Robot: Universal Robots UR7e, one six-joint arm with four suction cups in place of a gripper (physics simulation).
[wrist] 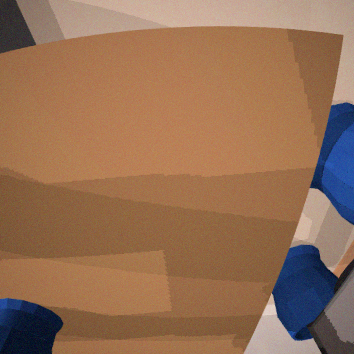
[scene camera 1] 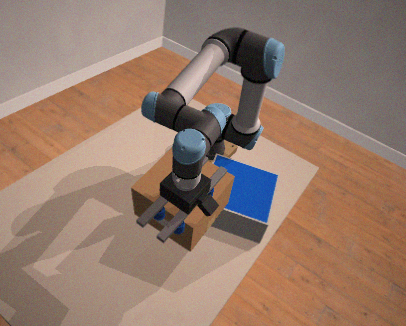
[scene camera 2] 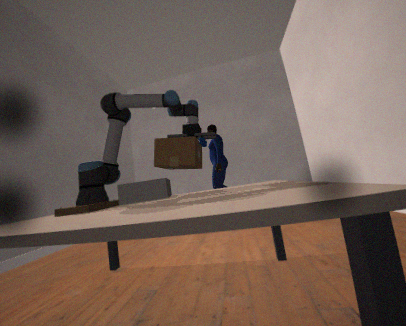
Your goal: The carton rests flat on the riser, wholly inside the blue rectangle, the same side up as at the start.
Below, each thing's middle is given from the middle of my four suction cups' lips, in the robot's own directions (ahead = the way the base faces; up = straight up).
Labels:
My suction cup is 70 mm past the brown carton (scene camera 1: 197,223), 60 mm to the left of it and 70 mm above it. Round my suction cup: grey riser (scene camera 2: 150,190): 360 mm behind, 250 mm below.

